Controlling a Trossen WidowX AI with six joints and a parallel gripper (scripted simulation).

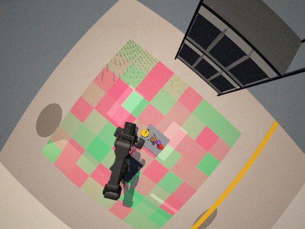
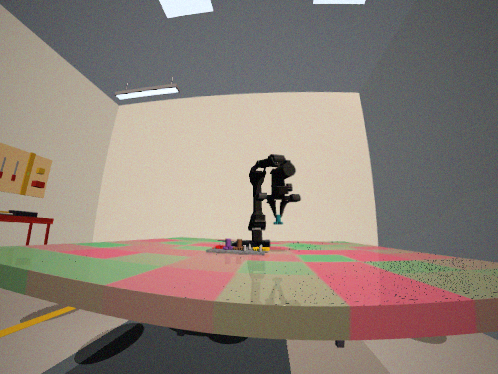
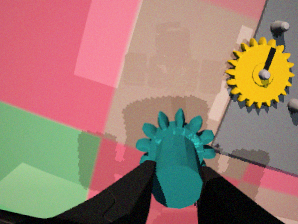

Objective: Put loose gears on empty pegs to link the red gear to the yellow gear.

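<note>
Right now my gripper tip is 7 cm short of the brown gear, 15 cm to the left of it and 11 cm above it. Also, from my gripper tip: purple gear 9 cm ahead, 19 cm to the right, 11 cm below; then yellow gear 6 cm ahead, 6 cm to the right, 12 cm below; then teal gear 1 cm below.
</note>
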